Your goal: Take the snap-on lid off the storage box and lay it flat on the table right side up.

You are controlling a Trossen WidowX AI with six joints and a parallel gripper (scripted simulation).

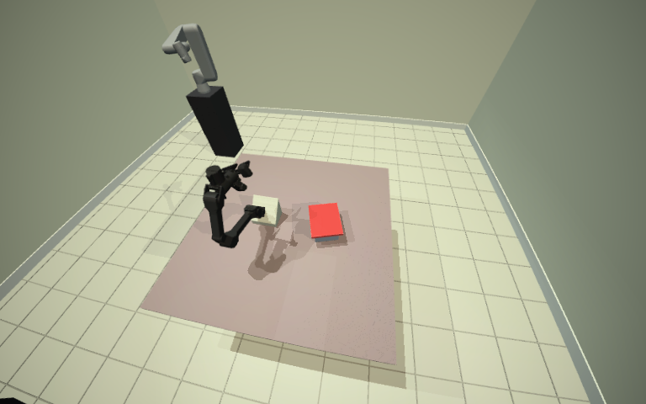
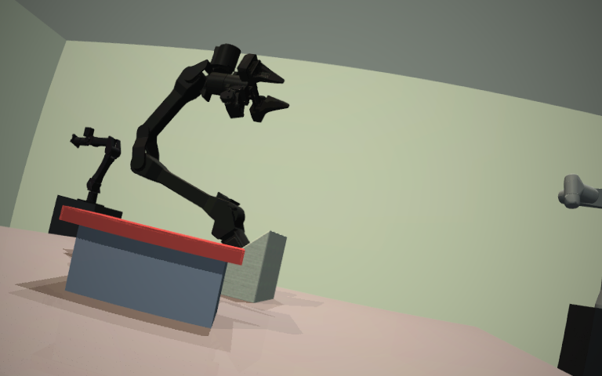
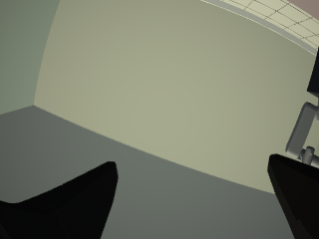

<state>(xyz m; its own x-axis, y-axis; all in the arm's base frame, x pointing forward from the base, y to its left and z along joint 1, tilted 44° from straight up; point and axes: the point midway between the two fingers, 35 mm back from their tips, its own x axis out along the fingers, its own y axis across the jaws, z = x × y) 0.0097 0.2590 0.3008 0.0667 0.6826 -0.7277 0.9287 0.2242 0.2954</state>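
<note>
My gripper tip is 41 cm short of the red lid, 1 cm to the left of it and 38 cm above it. Also, from my gripper tip: storage box (41 cm ahead, 1 cm to the right, 42 cm below).
</note>
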